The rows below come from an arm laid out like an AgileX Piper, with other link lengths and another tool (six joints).
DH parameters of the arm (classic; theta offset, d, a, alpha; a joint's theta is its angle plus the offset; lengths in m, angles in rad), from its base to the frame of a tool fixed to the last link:
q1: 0 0.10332 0 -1.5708
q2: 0.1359 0 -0.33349 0
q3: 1.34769 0 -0.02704 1.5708
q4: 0 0.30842 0 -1.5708
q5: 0 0 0 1.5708
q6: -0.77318 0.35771 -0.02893 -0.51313
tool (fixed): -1.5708 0.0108 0 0
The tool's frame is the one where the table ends.
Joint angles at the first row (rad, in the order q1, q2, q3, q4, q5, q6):
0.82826 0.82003 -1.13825 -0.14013 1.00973 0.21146
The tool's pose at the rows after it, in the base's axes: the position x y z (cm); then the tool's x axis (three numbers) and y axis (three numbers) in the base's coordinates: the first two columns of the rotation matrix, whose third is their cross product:
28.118 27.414 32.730 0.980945 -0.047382 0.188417 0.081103 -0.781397 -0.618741
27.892 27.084 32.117 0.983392 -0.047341 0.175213 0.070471 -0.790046 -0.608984
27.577 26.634 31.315 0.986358 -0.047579 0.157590 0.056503 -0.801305 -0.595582
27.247 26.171 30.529 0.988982 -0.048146 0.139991 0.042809 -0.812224 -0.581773
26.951 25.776 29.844 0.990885 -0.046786 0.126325 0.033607 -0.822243 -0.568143
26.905 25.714 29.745 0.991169 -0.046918 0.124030 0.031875 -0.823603 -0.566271
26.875 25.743 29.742 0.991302 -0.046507 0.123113 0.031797 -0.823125 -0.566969
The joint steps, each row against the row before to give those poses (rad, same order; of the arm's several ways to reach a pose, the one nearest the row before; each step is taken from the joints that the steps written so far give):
0.00005 0.00000 -0.00002 0.00229 0.01370 0.00006
-0.00003 -0.00002 0.00003 0.00003 0.01986 -0.00004
0.00004 0.00002 -0.00003 -0.00004 0.02648 0.00005
-0.00009 -0.00002 0.00003 0.00008 0.02633 -0.00010
0.00004 0.00001 0.00073 -0.00003 0.02182 -0.00277
0.00006 0.00000 -0.00001 -0.00005 0.00343 0.00006
-0.00005 0.00000 0.00001 0.00135 -0.00001 -0.00004

